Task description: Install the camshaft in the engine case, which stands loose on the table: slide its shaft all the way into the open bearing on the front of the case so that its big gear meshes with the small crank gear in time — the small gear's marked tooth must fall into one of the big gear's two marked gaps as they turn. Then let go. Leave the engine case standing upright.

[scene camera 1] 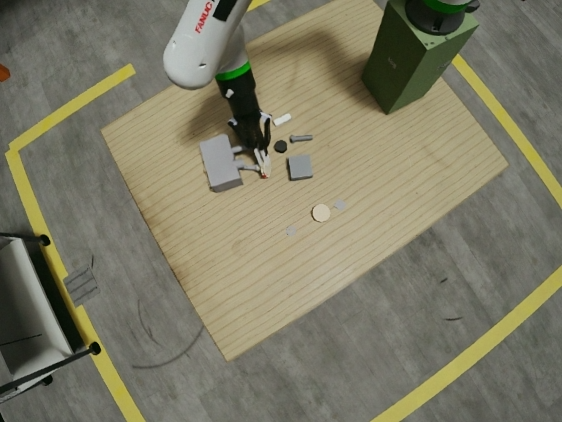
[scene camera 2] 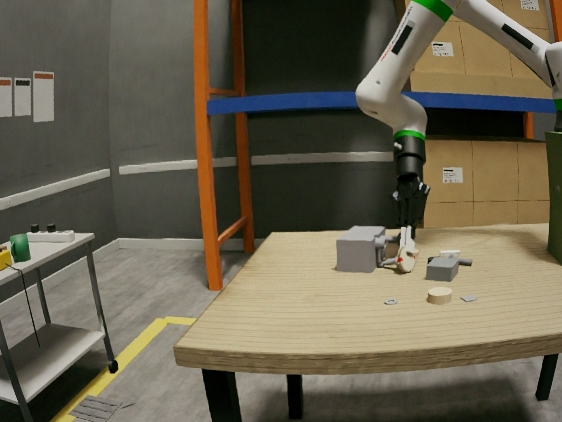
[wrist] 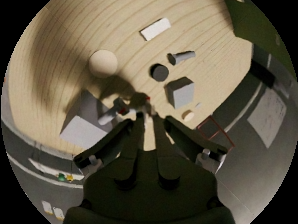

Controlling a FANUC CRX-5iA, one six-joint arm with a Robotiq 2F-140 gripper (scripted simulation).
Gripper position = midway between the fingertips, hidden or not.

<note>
In view: the gripper (scene camera 2: pixel 407 252) and a grey engine case (scene camera 2: pixel 358 251).
The grey engine case also shows in scene camera 1 (scene camera 1: pixel 222 167) and in the wrist view (wrist: pixel 84 125). The gripper also shows in scene camera 1 (scene camera 1: pixel 265 163) and in the wrist view (wrist: pixel 148 110).
</note>
